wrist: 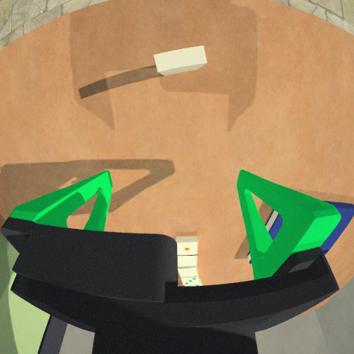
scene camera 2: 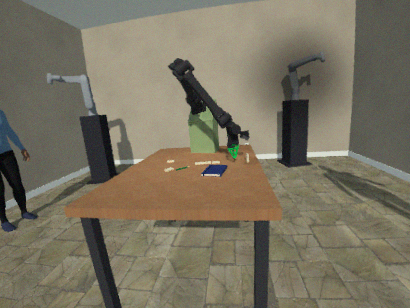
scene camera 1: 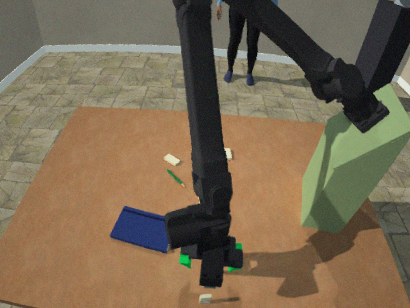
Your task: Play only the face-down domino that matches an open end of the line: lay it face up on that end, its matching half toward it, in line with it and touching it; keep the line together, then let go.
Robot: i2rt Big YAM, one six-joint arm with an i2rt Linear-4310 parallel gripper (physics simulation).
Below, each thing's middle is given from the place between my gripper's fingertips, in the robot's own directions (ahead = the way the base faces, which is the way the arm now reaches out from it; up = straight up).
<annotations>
My gripper is now 20 mm short of the cream domino [wrist: 184, 59], 70 mm to the right of it and 10 mm above it. Round my hand: blue book [scene camera 1: 134, 226] (160 mm ahead, 150 mm to the right, 30 mm below).
</annotations>
